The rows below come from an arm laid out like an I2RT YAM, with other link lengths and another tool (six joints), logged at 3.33 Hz.
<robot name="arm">
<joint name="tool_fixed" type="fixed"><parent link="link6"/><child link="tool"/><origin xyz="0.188 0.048 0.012" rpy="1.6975 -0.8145 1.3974"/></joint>
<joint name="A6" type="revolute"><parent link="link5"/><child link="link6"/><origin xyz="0.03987 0 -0.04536"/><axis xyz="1 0 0"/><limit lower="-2.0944" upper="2.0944"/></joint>
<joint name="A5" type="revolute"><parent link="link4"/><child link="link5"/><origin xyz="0.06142 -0.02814 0.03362"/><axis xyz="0 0 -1"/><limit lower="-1.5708" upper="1.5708"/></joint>
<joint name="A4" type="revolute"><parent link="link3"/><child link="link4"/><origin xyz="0.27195 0.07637 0.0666"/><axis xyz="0 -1 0"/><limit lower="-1.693" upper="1.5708"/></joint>
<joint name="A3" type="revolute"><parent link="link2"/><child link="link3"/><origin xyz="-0.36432 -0.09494 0"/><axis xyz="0 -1 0"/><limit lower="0" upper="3.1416"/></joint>
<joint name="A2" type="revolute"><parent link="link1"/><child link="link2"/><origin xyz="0.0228 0.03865 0.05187"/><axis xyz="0 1 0"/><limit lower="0" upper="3.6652"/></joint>
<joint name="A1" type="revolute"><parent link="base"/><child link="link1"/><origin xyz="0 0 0.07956"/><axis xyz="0 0 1"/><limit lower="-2.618" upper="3.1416"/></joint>
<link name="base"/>
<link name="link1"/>
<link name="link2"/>
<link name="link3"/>
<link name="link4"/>
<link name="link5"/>
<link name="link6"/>
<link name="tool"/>
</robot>
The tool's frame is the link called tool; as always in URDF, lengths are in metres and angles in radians.
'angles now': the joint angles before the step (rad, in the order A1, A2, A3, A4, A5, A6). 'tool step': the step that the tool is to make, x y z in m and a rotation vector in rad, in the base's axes. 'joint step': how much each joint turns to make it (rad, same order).
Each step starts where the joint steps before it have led.
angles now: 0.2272, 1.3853, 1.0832, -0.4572, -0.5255, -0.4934
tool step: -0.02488, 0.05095, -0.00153, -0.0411, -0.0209, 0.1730
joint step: 0.1502, 0.0466, 0.0557, -0.0290, 0.0152, -0.0558
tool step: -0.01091, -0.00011, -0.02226, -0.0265, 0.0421, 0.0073
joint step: 0.0153, 0.0034, -0.0466, 0.0008, 0.0119, -0.0003
